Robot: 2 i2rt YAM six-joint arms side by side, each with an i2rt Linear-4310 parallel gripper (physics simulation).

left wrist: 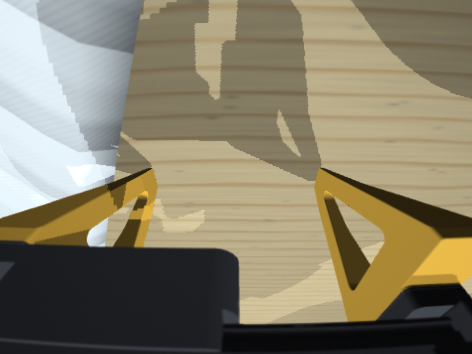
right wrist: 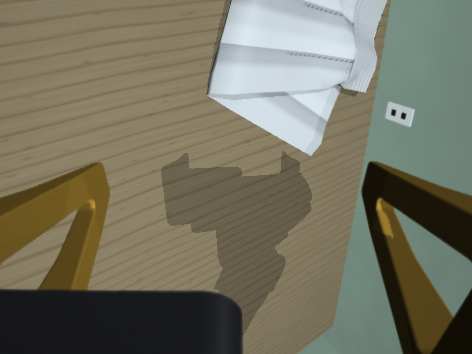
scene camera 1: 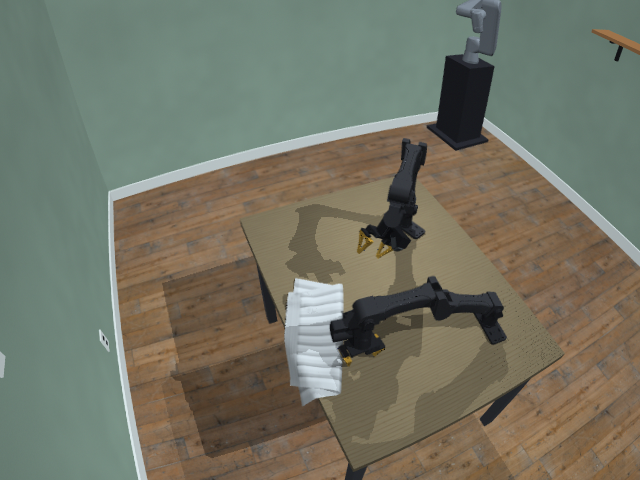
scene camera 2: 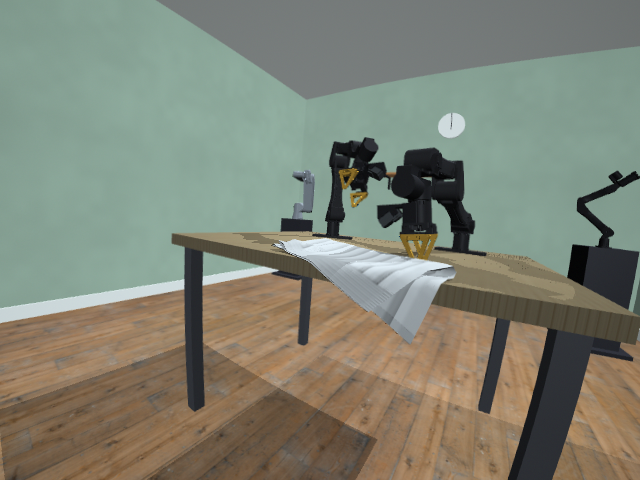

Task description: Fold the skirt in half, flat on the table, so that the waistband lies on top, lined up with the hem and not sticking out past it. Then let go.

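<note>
The white pleated skirt point(scene camera 1: 315, 320) point(scene camera 2: 356, 258) point(left wrist: 55, 100) point(right wrist: 285, 65) lies along the table's edge. Its ribbed waistband point(scene camera 1: 292, 330) point(scene camera 2: 361, 294) point(right wrist: 365, 45) is on the outer side, and part of the skirt hangs past the table edge. A corner flap sticks out at the end seen in the right wrist view. My left gripper point(scene camera 1: 363, 356) point(scene camera 2: 419, 255) point(left wrist: 235, 177) is open, low beside the skirt's inner edge; one finger overlaps that edge in the left wrist view. My right gripper point(scene camera 1: 370, 254) point(scene camera 2: 349, 197) point(right wrist: 235, 176) is open, raised above the table, away from the skirt.
The wooden table point(scene camera 1: 444, 413) point(scene camera 2: 222, 250) point(left wrist: 400, 150) point(right wrist: 75, 120) bears both arms. In scene camera 1, the left arm reaches across the table's lower half. A grey arm on a black pedestal point(scene camera 1: 462, 98) stands on the floor beyond the table.
</note>
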